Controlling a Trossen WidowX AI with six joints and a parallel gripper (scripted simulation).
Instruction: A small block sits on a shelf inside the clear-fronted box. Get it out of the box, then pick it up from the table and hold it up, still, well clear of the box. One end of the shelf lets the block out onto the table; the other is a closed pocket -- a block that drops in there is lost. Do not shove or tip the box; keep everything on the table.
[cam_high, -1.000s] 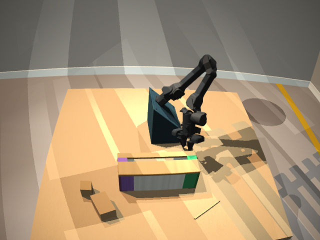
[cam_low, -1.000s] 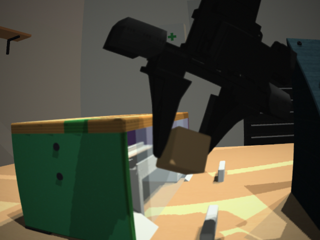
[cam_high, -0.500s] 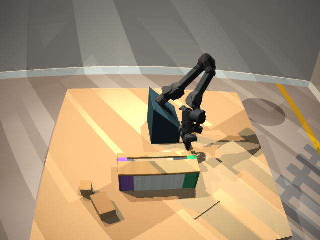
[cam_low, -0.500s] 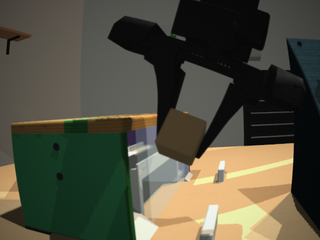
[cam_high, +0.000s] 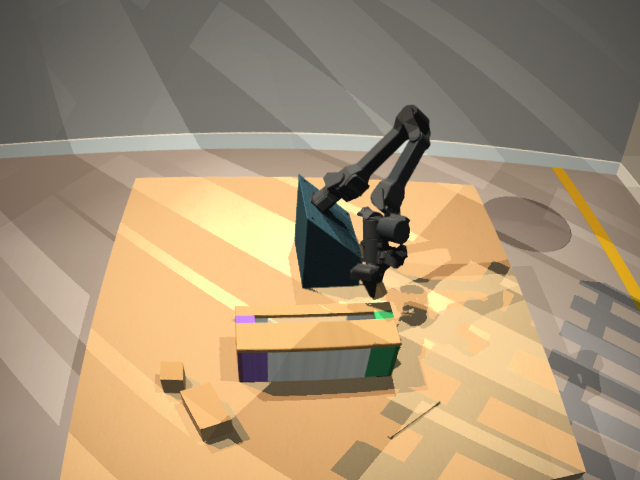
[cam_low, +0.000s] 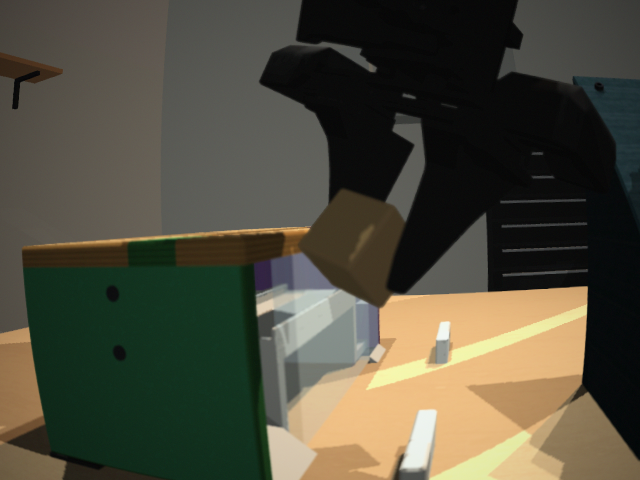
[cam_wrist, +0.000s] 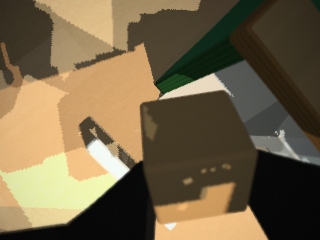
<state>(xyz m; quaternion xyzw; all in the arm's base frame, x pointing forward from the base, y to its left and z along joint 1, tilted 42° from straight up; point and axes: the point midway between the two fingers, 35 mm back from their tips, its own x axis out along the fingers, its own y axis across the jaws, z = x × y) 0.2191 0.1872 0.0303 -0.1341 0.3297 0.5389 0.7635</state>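
The block is 1 cm to the left of my gripper tip and 1 cm above it. The rest, counted from my gripper tip: thin rod (32 cm ahead, 12 cm to the left, 11 cm below); then box (11 cm ahead, 15 cm to the right, 5 cm below).
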